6 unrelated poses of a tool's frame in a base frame.
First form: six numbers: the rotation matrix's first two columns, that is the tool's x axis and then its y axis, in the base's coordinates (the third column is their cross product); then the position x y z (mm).
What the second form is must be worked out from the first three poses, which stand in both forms.
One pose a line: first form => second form
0.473, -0.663, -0.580, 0.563, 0.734, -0.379, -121, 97, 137 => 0.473, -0.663, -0.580, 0.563, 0.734, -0.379, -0.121, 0.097, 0.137
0.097, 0.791, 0.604, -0.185, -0.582, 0.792, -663, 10, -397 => 0.097, 0.791, 0.604, -0.185, -0.582, 0.792, -0.663, 0.010, -0.397
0.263, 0.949, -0.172, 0.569, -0.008, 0.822, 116, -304, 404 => 0.263, 0.949, -0.172, 0.569, -0.008, 0.822, 0.116, -0.304, 0.404
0.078, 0.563, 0.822, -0.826, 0.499, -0.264, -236, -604, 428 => 0.078, 0.563, 0.822, -0.826, 0.499, -0.264, -0.236, -0.604, 0.428
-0.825, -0.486, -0.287, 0.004, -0.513, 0.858, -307, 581, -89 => -0.825, -0.486, -0.287, 0.004, -0.513, 0.858, -0.307, 0.581, -0.089
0.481, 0.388, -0.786, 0.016, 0.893, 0.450, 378, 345, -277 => 0.481, 0.388, -0.786, 0.016, 0.893, 0.450, 0.378, 0.345, -0.277
